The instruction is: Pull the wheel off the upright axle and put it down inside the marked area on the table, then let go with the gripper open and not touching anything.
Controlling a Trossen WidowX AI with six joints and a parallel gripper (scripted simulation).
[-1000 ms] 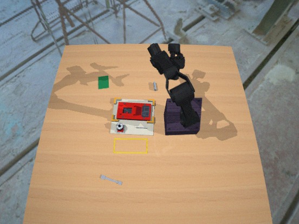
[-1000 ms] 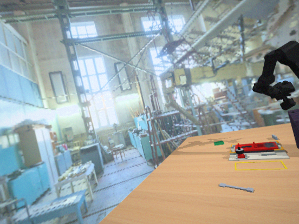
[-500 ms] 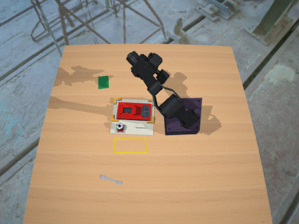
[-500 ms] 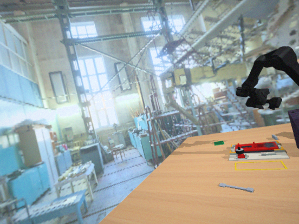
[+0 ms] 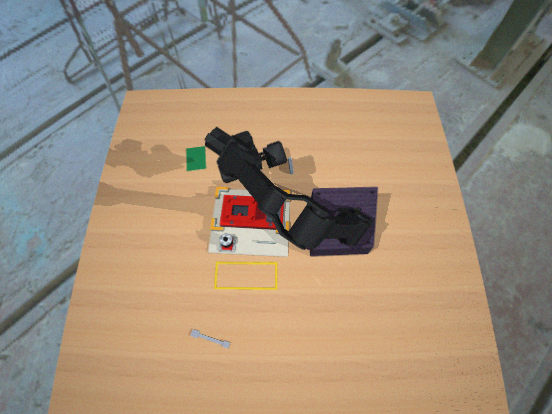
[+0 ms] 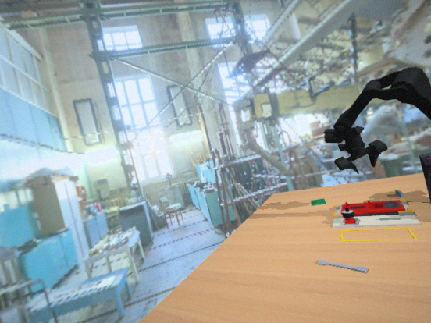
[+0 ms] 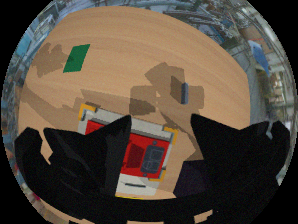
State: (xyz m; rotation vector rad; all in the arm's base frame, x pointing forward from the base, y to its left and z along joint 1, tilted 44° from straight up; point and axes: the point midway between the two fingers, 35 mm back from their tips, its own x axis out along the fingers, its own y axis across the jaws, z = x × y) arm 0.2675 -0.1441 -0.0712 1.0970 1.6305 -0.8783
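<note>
Right now the wheel is 100 mm ahead of my gripper tip, 200 mm to the left of it and 120 mm below it. From my gripper tip the other things lie so: grey wrench (140 mm ahead, 480 mm to the left, 150 mm below); then green patch (230 mm ahead, 130 mm to the right, 150 mm below).
</note>
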